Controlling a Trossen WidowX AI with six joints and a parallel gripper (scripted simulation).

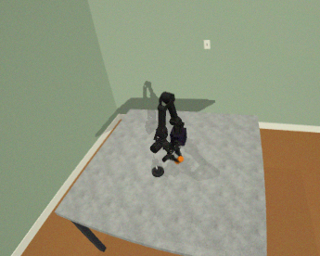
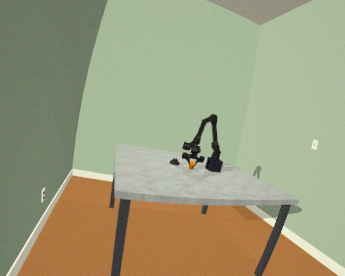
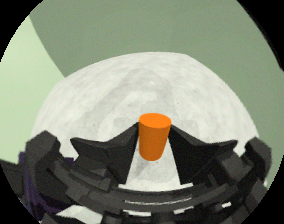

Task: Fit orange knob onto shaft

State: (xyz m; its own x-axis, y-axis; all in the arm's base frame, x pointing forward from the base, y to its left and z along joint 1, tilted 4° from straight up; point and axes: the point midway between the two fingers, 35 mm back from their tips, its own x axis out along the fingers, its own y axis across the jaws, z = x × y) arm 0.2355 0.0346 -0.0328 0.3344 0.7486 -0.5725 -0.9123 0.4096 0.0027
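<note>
Right now my gripper tip is 1 cm to the left of the orange knob and 1 cm below it. Round my gripper tip: dark round pedestal (15 cm to the right, 9 cm ahead, 1 cm below).
</note>
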